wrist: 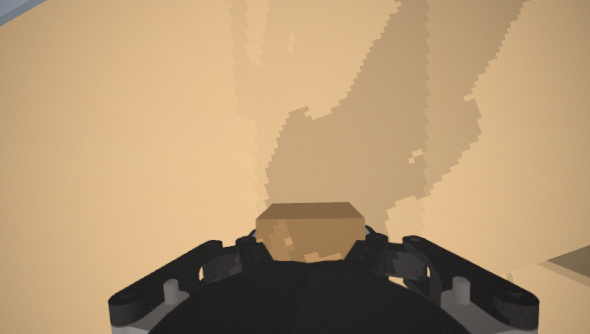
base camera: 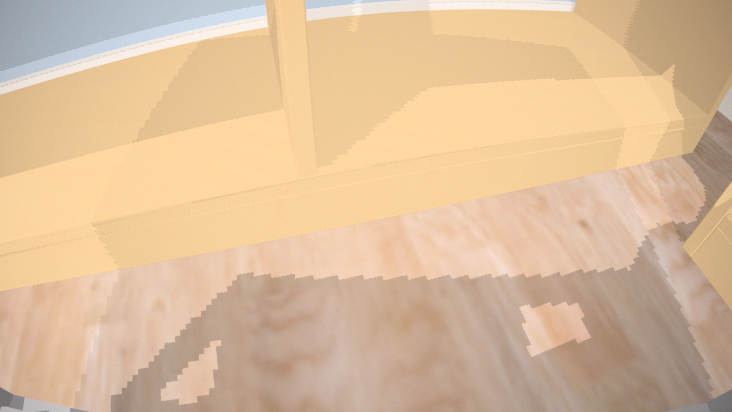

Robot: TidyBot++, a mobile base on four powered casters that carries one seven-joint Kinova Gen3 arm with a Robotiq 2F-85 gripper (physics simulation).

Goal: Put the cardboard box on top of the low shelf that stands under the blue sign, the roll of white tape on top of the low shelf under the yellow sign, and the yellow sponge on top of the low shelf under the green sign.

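Frame: origin at the arm's base, x left, y down, z back, level; centimetres.
Where they show: gripper, fingertip midpoint: [wrist: 310, 232].
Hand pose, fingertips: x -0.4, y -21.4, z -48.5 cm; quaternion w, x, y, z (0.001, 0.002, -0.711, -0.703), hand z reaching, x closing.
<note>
Things, the pixels of their centre, and the offset from my fingertips. "*": a spot on its surface instead. Level surfaces: height alone.
- brown cardboard box at the middle of its body: [wrist: 311, 275] dy -2.5, dx +0.0, dz +2.1 cm
- low shelf at its surface level: dy +0.1 cm
- upright divider at a spot on its surface: [base camera: 297, 92] * dy +44.2, dx +5.3, dz +9.7 cm
- Wooden floor at its surface level: dy +61.1 cm
The brown cardboard box [wrist: 310, 235] is held between the fingers of my gripper [wrist: 310, 232], at the lower middle of the wrist view. My gripper is shut on it. Beyond the box, a broad light-wood surface of the low shelf [wrist: 150, 125] fills most of the wrist view. In the base camera view a low wooden shelf [base camera: 358, 197] stands close in front, with an upright divider [base camera: 297, 92]. The gap between box and shelf cannot be told. The tape, the sponge and the signs do not show.
Wooden floor [base camera: 384, 245] lies before the shelf, partly in shadow. Another wooden piece of furniture [base camera: 717, 250] stands at the right edge of the base camera view. A blue-grey wall [base camera: 102, 30] [wrist: 15, 7] rises behind the shelf. A dark gap or shadow [wrist: 575, 260] shows at the right in the wrist view.
</note>
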